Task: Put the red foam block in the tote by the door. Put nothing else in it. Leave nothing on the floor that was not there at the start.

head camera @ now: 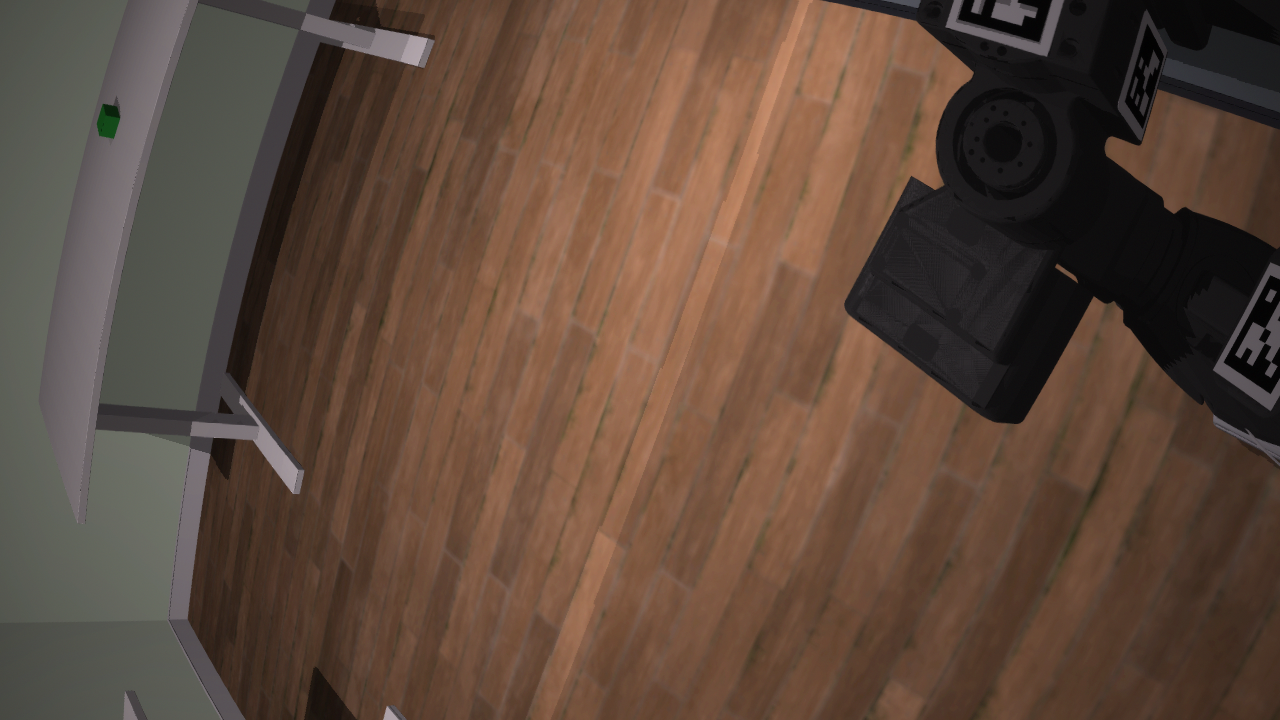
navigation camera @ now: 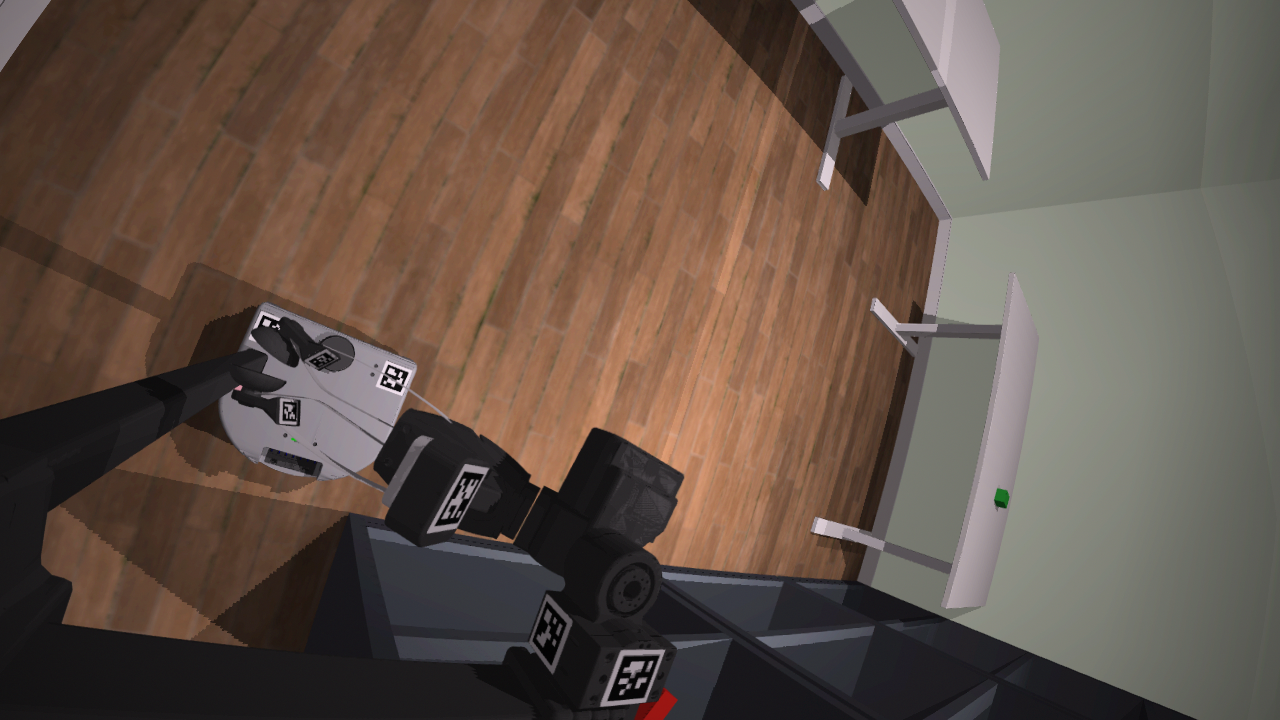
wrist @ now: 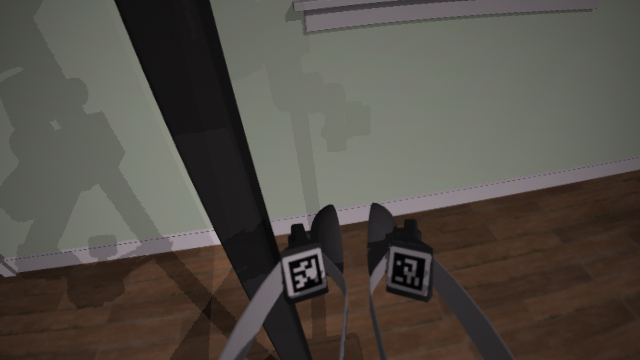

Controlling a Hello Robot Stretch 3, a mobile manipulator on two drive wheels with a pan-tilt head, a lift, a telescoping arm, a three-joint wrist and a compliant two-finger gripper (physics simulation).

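Where they show: gripper, fingertip midpoint: (navigation camera: 246,348); robot's base at its link origin: (navigation camera: 334,351).
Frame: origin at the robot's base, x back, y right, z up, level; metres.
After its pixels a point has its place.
Observation:
A small corner of the red foam block (navigation camera: 656,705) {x 0.477, y 0.792, z 0.579 m} shows at the bottom edge of the navigation view, in the dark shelf unit (navigation camera: 470,589) {x 0.477, y 0.521, z 0.076 m} behind my wrist. The head and wrist views do not show it. My gripper (wrist: 353,228) {x -0.014, y -0.077, z 0.827 m} (navigation camera: 259,369) {x -0.014, y -0.077, z 0.827 m} is drawn in over my base (navigation camera: 342,403) {x 0.089, y 0.051, z 0.161 m}, its fingers close together with nothing between them. In the wrist view it points at a green wall and baseboard. My wrist block (head camera: 966,305) {x -0.024, y 0.157, z 1.020 m} hangs over the wooden floor.
A white table (head camera: 80,269) {x -0.777, y 2.576, z 0.720 m} (navigation camera: 989,433) {x -0.568, y 2.174, z 0.720 m} stands against the green wall and carries a small green cube (head camera: 107,120) {x -0.348, y 2.525, z 0.756 m} (navigation camera: 999,497) {x -0.352, y 2.526, z 0.741 m}. A second white table (navigation camera: 966,69) {x -1.686, y 1.261, z 0.720 m} stands further along the wall. Wooden floor lies between me and them.

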